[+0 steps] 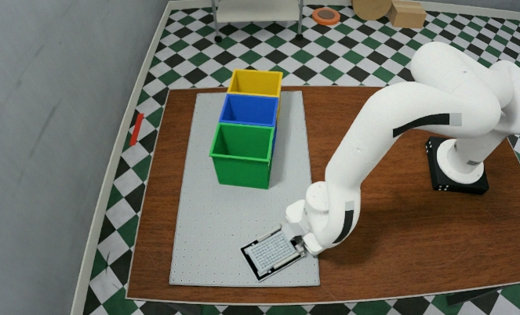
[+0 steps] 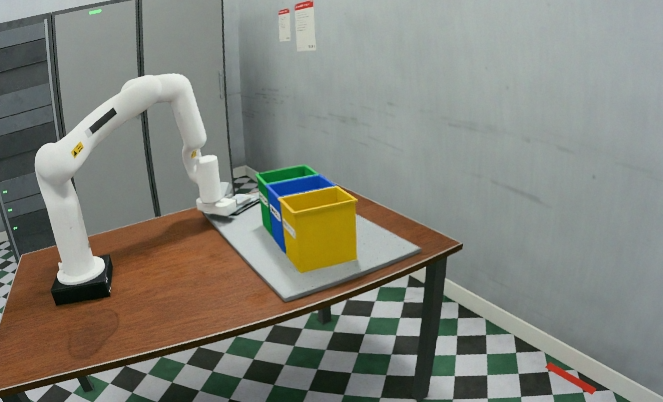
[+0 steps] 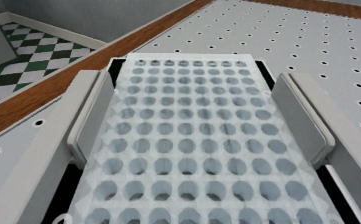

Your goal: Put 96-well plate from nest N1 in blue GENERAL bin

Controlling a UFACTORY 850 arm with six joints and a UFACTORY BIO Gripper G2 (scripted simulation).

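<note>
Now: the white 96-well plate 1 cm below my hand. The rest, counted from my hand: blue bin: 41 cm to the right, 12 cm ahead, 6 cm above; black plate nest: 2 cm below; green bin: 28 cm to the right, 12 cm ahead, 6 cm above.
</note>
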